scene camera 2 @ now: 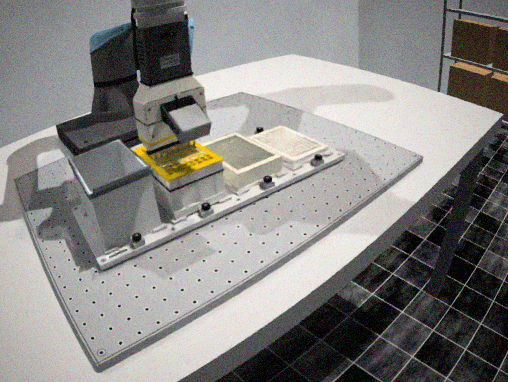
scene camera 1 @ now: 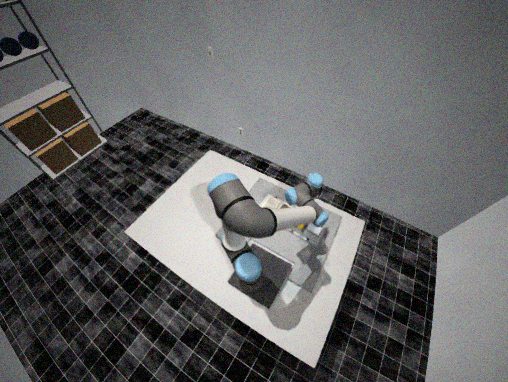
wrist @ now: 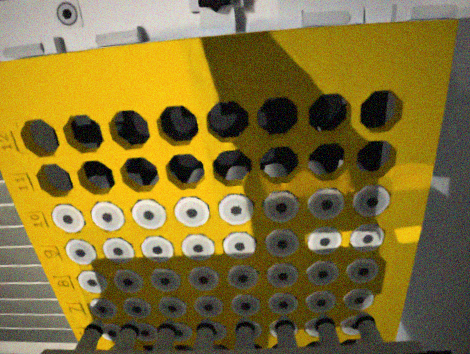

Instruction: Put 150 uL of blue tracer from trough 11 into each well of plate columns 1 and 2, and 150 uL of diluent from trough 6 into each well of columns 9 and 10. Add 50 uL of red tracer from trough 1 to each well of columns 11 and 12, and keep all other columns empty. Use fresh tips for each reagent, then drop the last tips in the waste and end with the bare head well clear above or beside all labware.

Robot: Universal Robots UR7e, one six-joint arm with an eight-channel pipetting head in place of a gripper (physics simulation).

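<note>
My eight-channel pipetting head (scene camera 2: 161, 147) (wrist: 227, 328) is low over the yellow tip rack (scene camera 2: 195, 171) (wrist: 125, 75). Its dark nozzles look bare, with black rings at their ends, near rack column 6 in the wrist view. Rack columns 11 and 12 are open holes; columns 10 to 7 hold white tips, partly in shadow. Column 6 is partly hidden by the nozzles, and lower columns are hidden. The cream trough block (scene camera 2: 256, 172) stands beside the rack, and the white well plate (scene camera 2: 306, 157) beyond it. Liquid colours cannot be told. The grey waste bin (scene camera 2: 120, 212) stands at the rack's other side.
The labware stands in a row along a pale rail (scene camera 2: 235, 202) with black knobs (scene camera 2: 206, 206), on a perforated board (scene camera 2: 165, 295). A dark tray (scene camera 2: 100, 131) lies behind the bin. The arm (scene camera 1: 250, 220) reaches across the white table (scene camera 1: 170, 220). A shelf holds brown boxes (scene camera 1: 32, 131).
</note>
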